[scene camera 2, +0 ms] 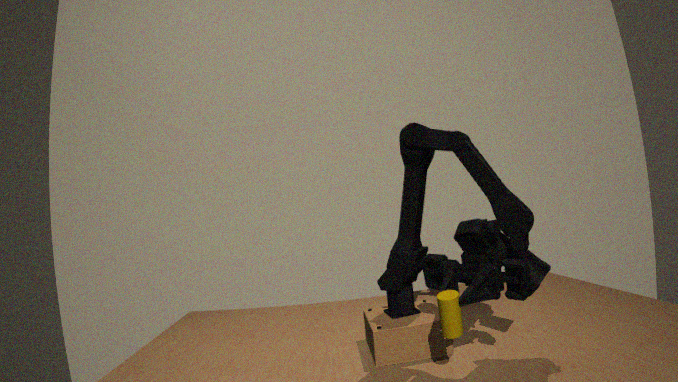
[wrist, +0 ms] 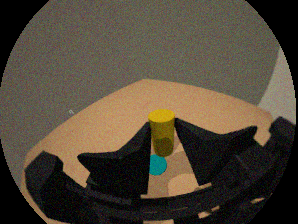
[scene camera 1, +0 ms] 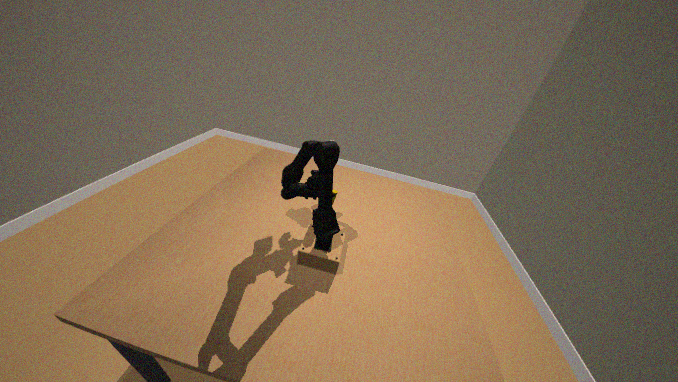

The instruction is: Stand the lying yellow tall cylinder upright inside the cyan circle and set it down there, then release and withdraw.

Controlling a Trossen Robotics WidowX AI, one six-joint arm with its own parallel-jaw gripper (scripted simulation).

Labels:
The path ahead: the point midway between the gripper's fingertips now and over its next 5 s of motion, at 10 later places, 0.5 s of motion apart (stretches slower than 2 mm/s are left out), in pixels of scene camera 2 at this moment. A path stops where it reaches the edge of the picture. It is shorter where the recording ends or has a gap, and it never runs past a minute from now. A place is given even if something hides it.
The gripper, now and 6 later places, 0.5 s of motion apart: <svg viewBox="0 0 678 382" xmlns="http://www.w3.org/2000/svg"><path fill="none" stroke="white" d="M449 301L456 297L459 305L462 337L460 360L458 361L458 321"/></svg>

